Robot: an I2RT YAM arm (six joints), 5 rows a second.
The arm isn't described. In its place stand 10 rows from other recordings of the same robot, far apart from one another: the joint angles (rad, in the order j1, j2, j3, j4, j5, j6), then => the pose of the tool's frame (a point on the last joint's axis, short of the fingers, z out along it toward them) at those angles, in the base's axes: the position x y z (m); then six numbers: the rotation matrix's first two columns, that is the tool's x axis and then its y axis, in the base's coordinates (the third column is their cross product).
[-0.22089, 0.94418, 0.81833, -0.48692, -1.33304, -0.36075] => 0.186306 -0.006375 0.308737 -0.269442 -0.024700 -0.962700 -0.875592 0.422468 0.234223
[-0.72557, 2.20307, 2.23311, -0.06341, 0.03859, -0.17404] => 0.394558 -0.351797 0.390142 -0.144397 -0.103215 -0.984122 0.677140 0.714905 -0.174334
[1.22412, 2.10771, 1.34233, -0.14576, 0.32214, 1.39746] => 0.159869 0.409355 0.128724 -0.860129 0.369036 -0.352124 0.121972 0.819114 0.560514
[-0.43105, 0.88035, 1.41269, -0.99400, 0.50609, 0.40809] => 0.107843 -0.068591 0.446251 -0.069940 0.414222 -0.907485 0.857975 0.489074 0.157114
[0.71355, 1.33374, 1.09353, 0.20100, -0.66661, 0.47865] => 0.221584 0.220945 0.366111 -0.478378 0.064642 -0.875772 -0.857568 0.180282 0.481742
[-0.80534, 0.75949, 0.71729, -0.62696, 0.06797, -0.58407] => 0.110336 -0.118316 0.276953 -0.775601 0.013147 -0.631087 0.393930 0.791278 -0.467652
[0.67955, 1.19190, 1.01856, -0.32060, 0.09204, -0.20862] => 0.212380 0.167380 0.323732 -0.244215 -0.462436 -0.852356 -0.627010 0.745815 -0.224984
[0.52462, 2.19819, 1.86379, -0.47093, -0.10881, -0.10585] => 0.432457 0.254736 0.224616 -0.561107 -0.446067 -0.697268 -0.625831 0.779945 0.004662
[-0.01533, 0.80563, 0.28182, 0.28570, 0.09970, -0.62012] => 0.185558 -0.006388 0.207518 -0.256996 -0.574375 -0.777204 -0.045933 0.810567 -0.583842
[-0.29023, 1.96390, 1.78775, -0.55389, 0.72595, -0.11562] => 0.422337 -0.150801 0.306396 -0.714111 0.123237 -0.689100 0.609684 0.593210 -0.525725
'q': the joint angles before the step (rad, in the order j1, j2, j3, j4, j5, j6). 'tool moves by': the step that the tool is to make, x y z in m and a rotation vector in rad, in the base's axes. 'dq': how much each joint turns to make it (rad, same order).
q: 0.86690 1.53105 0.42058 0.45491 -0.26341 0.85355
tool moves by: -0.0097 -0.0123 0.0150 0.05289 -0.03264 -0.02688
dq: 0.00000 -0.12962 -0.05474 -0.00737 0.01640 0.02403
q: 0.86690 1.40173 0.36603 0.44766 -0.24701 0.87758
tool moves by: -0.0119 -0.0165 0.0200 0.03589 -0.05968 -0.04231
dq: 0.00025 -0.19013 -0.04656 -0.07679 0.04790 0.00357
